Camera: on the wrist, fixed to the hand. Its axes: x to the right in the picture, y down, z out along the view.
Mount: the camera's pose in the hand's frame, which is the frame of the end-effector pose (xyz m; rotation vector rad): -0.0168 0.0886 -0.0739 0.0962 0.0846 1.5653
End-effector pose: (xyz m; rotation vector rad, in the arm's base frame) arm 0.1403 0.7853 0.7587 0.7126 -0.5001 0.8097
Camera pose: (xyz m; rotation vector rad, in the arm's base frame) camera 0.0702 0.8746 0.7322 0.2448 -0.9372 2.3134
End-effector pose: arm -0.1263 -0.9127 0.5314 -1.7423 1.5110 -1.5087
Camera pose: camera -0.2291 -0.9036 0.4772 -0.0740 1.9219 -0.6996
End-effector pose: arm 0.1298 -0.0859 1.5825 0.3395 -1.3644 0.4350
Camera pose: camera 0.1478 0.0250 1.5513 -0.7697 -1.2953 1.7582
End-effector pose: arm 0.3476 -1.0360 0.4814 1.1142 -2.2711 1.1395
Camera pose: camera 0.2868 -0.9370 0.4712 0.8524 2.3751 -1.3393
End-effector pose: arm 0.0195 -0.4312 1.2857 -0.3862 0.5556 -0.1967
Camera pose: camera -0.0280 -0.3682 1.1999 0.2253 0.7869 1.2648
